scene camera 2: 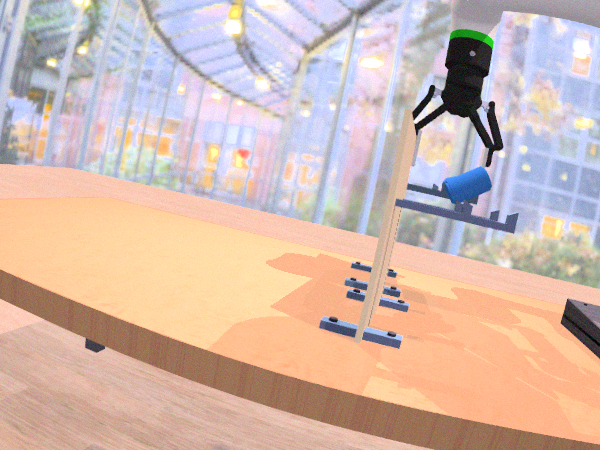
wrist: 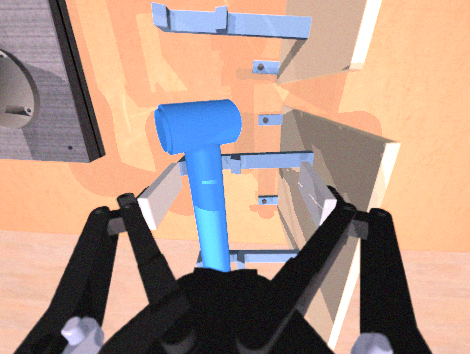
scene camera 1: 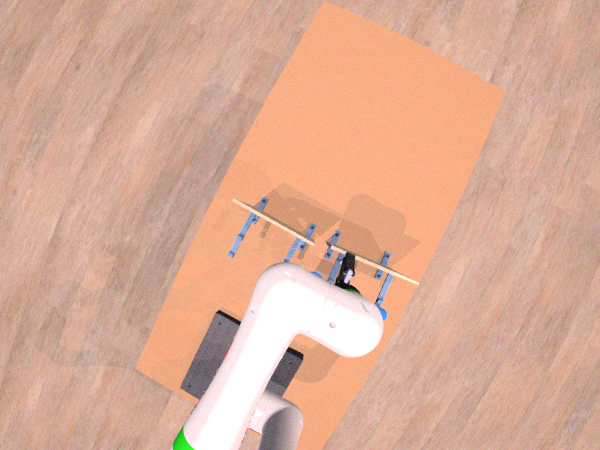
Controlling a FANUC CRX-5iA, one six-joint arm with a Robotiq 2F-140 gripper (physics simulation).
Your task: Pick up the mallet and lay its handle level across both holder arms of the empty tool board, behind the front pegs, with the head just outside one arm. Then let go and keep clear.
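Seen in the pictures: gripper, fingertip midpoint: [scene camera 2: 445, 174] [wrist: 238, 174] [scene camera 1: 332, 281]; arm's base at its link origin: [wrist: 3, 89].
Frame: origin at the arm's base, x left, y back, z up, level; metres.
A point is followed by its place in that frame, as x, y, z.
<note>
The blue mallet [scene camera 1: 382, 314] @[-0.335, -0.401, 0.207] [scene camera 2: 467, 185] @[-0.086, -0.429, 0.187] [wrist: 200, 125] @[-0.106, -0.428, 0.213] lies with its handle across both holder arms of the pale tool board [scene camera 1: 400, 275] @[-0.328, -0.532, 0.278] [wrist: 350, 150] @[-0.139, -0.547, 0.243]. In the wrist view the handle crosses the near arm [wrist: 272, 160] @[-0.166, -0.495, 0.168] and the far arm [wrist: 272, 257] @[-0.329, -0.481, 0.168] between the front pegs and the inner pegs. The head is just outside the arm nearer the other board and looks tilted in scene camera 2. My black gripper [scene camera 2: 452, 162] @[-0.164, -0.454, 0.202] [wrist: 238, 174] @[-0.164, -0.454, 0.202] is open and empty, with its fingertips above the mallet, one on each side of the handle. The arm hides most of the mallet in scene camera 1.
A second tool board [scene camera 1: 275, 221] @[0.042, -0.575, 0.230] [wrist: 320, 45] @[-0.058, -0.545, 0.184] with blue-grey arms stands beside the first. One gripper finger is close to the first board's panel. The dark base plate [scene camera 1: 207, 350] @[0.188, -0.020, -0.011] [scene camera 2: 582, 320] @[-0.055, -0.133, -0.010] [wrist: 40, 135] @[-0.096, -0.029, 0.006] lies on the orange table top [scene camera 1: 390, 100] @[-0.218, -1.153, -0.048] [scene camera 2: 150, 240] @[-0.170, -1.005, -0.047].
</note>
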